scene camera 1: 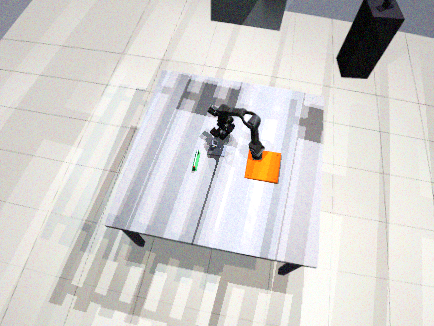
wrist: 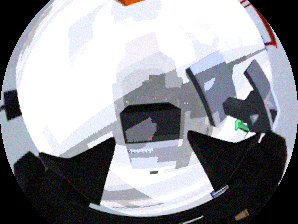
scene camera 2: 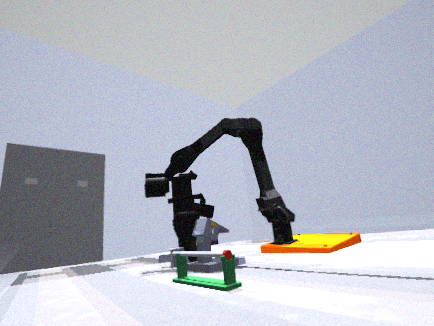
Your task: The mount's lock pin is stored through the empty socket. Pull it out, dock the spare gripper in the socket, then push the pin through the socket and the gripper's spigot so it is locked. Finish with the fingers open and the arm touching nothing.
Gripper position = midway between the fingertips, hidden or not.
My gripper (scene camera 2: 186, 252) is open and holds nothing. Further things: a spare gripper (wrist: 151, 132) and a green cradle (scene camera 2: 230, 282).
My gripper shows as well in the wrist view (wrist: 152, 138).
